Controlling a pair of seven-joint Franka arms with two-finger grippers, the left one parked.
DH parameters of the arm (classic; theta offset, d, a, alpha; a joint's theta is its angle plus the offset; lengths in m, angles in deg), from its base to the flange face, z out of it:
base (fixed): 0 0 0 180
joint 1: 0 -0.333 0 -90
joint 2: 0 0 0 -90
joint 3: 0 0.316 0.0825 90
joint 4: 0 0 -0.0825 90
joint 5: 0 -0.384 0 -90
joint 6: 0 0 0.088 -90
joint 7: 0 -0.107 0 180
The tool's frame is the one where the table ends.
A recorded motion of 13 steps. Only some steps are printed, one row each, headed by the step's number.
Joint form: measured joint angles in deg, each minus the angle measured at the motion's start. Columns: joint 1, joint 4, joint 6, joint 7, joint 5, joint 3, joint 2.
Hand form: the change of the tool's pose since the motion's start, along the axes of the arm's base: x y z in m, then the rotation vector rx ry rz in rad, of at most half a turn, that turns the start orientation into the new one. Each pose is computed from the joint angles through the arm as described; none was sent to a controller.
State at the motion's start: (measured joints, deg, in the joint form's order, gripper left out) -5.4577 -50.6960 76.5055 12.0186 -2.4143 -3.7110 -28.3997
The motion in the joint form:
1: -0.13 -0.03 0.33 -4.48 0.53 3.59 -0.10
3: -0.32 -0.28 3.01 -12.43 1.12 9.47 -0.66
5: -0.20 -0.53 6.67 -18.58 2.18 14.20 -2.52
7: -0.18 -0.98 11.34 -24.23 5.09 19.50 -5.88
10: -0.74 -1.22 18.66 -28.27 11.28 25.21 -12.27
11: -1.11 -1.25 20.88 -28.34 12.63 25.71 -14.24
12: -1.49 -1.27 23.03 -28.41 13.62 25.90 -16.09
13: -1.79 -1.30 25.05 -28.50 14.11 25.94 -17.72
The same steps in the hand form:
1: -0.0010 0.0288 -0.0013 0.0174 0.0001 -0.0226
3: -0.0001 0.0768 -0.0046 0.0576 -0.0219 -0.0718
5: 0.0077 0.1122 -0.0204 0.0897 -0.0383 -0.1173
7: 0.0200 0.1509 -0.0527 0.1066 -0.0489 -0.1508
10: 0.0406 0.1965 -0.1150 0.1019 -0.0769 -0.1459
11: 0.0474 0.2046 -0.1359 0.0984 -0.0861 -0.1360
12: 0.0537 0.2111 -0.1561 0.0970 -0.0945 -0.1294
13: 0.0590 0.2162 -0.1742 0.1010 -0.1008 -0.1268

